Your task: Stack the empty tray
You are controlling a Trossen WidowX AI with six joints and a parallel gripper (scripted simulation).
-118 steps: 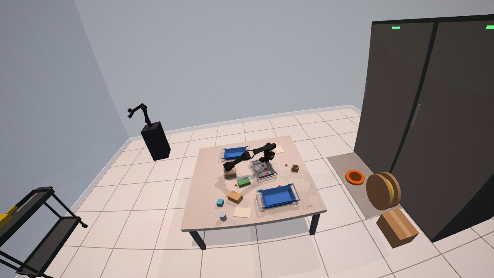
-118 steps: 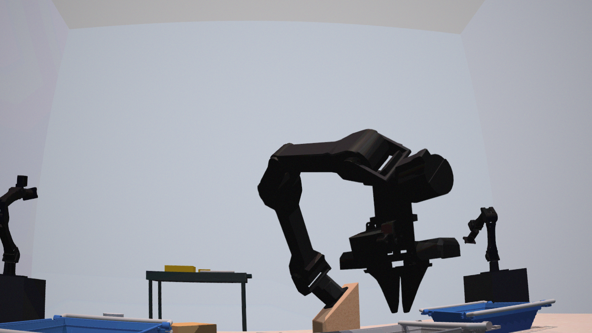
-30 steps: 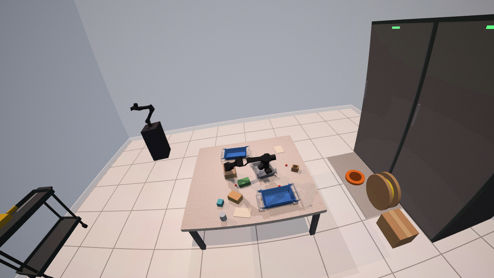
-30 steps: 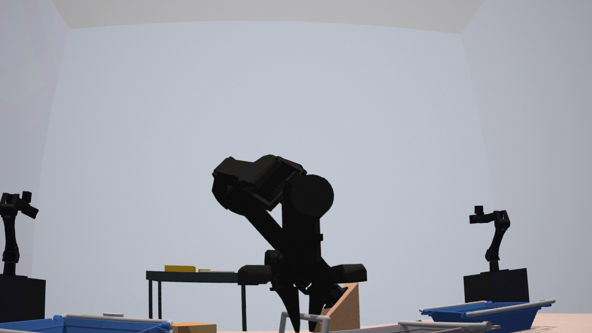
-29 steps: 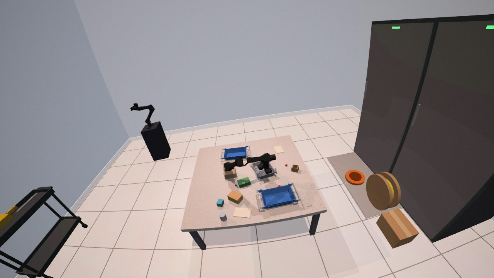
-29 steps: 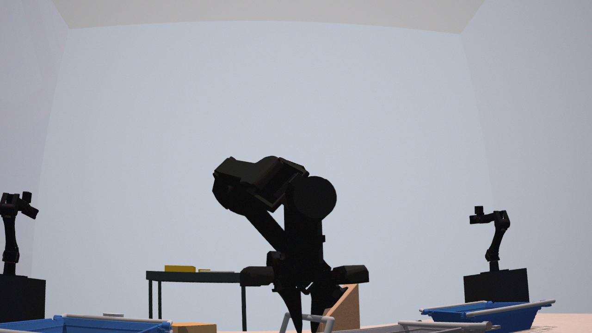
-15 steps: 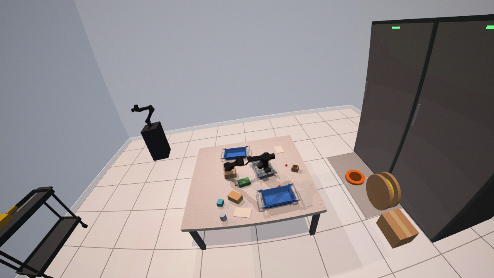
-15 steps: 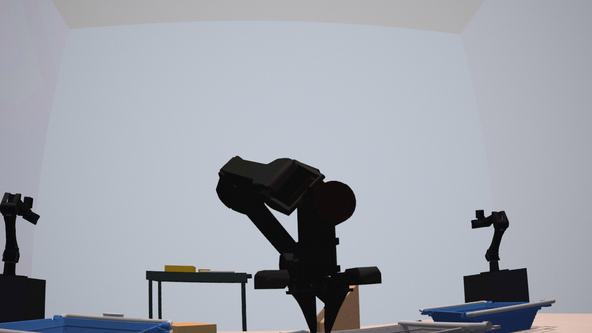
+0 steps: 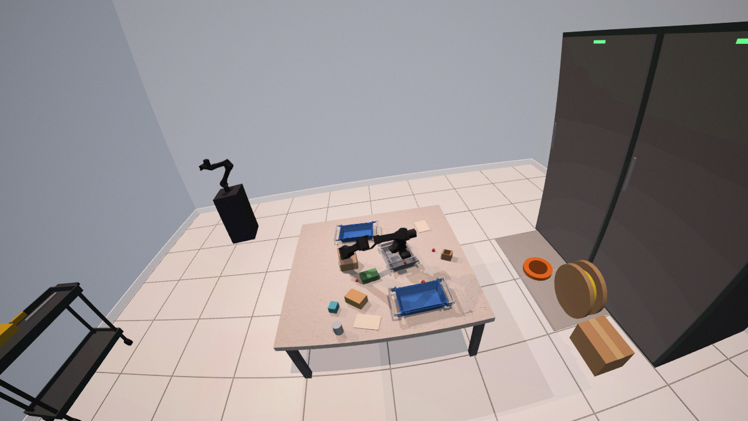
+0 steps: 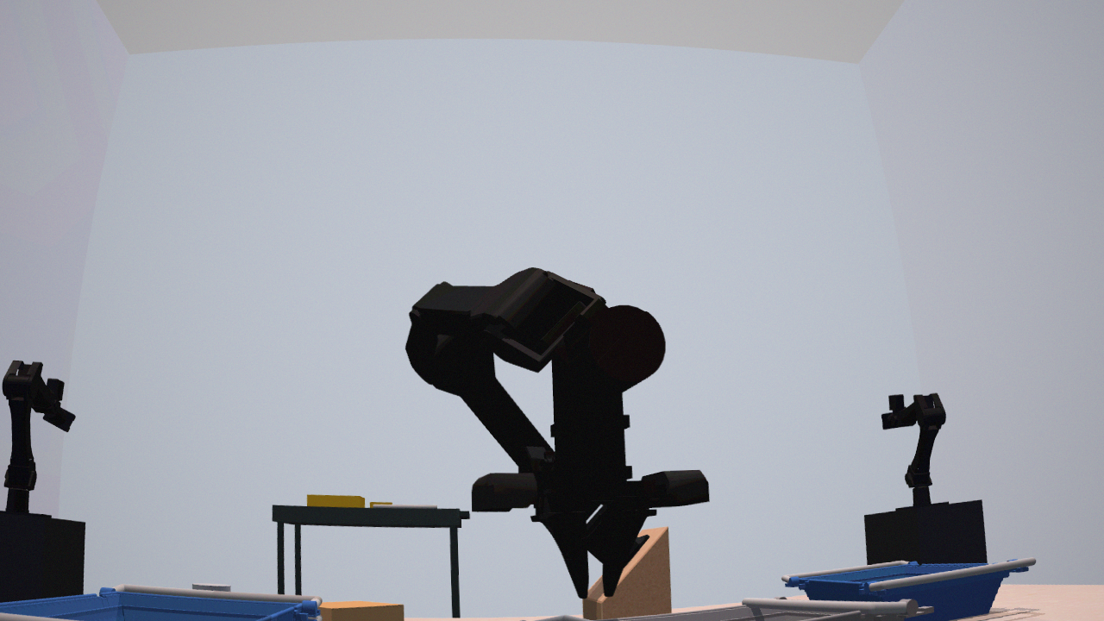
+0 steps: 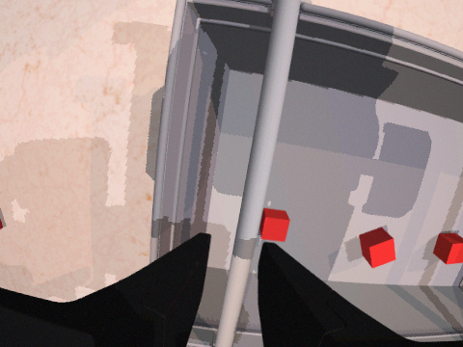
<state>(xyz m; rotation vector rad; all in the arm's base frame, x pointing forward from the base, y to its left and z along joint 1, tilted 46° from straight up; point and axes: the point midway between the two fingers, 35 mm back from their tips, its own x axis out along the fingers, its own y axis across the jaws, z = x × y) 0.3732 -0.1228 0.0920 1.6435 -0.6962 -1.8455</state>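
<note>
Right now my gripper tip is 49 cm to the right of the tray, 25 cm past it and 4 cm above it. The rest, counted from my gripper tip: teal cube 51 cm behind, 23 cm to the right, 7 cm below; grey cylinder 50 cm behind, 40 cm to the right, 5 cm below; green block 25 cm behind, 7 cm below, 2 cm to the right.
</note>
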